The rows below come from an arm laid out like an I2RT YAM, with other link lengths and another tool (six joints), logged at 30 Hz.
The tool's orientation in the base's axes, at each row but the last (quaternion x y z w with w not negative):
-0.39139 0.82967 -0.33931 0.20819
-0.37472 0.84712 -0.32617 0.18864
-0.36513 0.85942 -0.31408 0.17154
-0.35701 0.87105 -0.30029 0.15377
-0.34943 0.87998 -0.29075 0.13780
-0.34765 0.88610 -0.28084 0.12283
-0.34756 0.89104 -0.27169 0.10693
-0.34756 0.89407 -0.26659 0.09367
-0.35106 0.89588 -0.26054 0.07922
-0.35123 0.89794 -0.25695 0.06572
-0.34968 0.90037 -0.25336 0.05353
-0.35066 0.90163 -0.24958 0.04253
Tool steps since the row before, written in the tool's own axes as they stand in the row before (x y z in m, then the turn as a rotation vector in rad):
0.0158 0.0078 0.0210 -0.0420 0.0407 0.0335
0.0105 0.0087 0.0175 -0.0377 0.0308 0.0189
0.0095 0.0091 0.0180 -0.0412 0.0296 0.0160
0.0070 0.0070 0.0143 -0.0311 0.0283 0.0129
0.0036 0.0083 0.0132 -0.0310 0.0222 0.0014
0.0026 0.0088 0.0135 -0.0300 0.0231 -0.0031
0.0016 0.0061 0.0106 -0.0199 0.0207 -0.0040
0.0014 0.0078 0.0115 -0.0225 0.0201 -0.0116
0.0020 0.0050 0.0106 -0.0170 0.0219 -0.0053
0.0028 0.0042 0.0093 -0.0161 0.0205 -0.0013
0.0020 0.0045 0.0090 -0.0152 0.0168 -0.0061
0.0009 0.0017 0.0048 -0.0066 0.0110 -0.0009
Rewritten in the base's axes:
-0.0007 -0.0173 -0.0213 0.0253 0.0387 -0.0491
-0.0014 -0.0107 -0.0194 0.0193 0.0364 -0.0321
-0.0017 -0.0096 -0.0201 0.0208 0.0395 -0.0289
-0.0017 -0.0070 -0.0158 0.0129 0.0329 -0.0262
-0.0011 -0.0031 -0.0157 0.0110 0.0340 -0.0134
-0.0011 -0.0021 -0.0162 0.0079 0.0357 -0.0103
-0.0006 -0.0017 -0.0122 0.0015 0.0278 -0.0082
-0.0014 -0.0009 -0.0139 0.0011 0.0323 -0.0015
-0.0010 -0.0026 -0.0116 -0.0020 0.0271 -0.0076
-0.0018 -0.0031 -0.0099 -0.0006 0.0240 -0.0103
-0.0017 -0.0023 -0.0099 -0.0004 0.0231 -0.0042
-0.0005 -0.0015 -0.0049 -0.0020 0.0116 -0.0051

